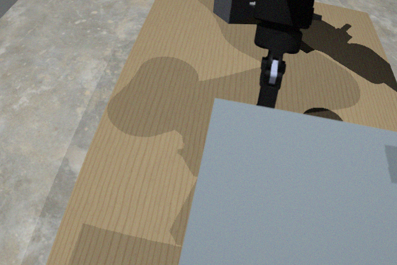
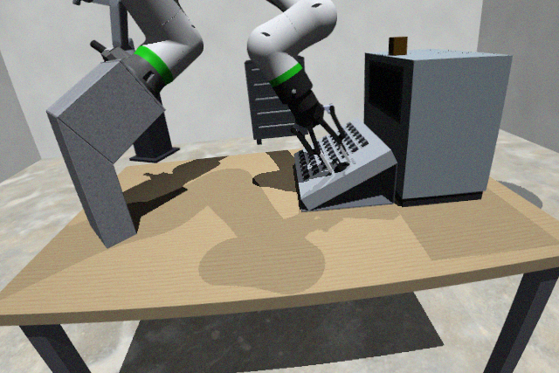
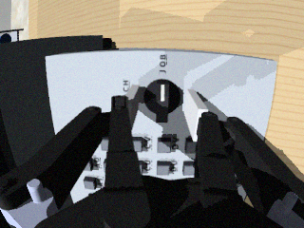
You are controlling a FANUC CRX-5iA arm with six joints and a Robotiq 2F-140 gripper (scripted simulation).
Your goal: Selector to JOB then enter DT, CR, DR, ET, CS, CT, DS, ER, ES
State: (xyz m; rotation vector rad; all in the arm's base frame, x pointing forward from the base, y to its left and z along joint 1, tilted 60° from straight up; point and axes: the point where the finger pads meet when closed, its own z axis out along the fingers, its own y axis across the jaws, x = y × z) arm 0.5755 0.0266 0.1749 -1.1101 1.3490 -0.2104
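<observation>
Right now the black selector knob is 1 cm ahead of my hand and 2 cm below it. The rest, counted from my hand: sloped keypad 1 cm behind, 12 cm to the left, 7 cm below.
</observation>
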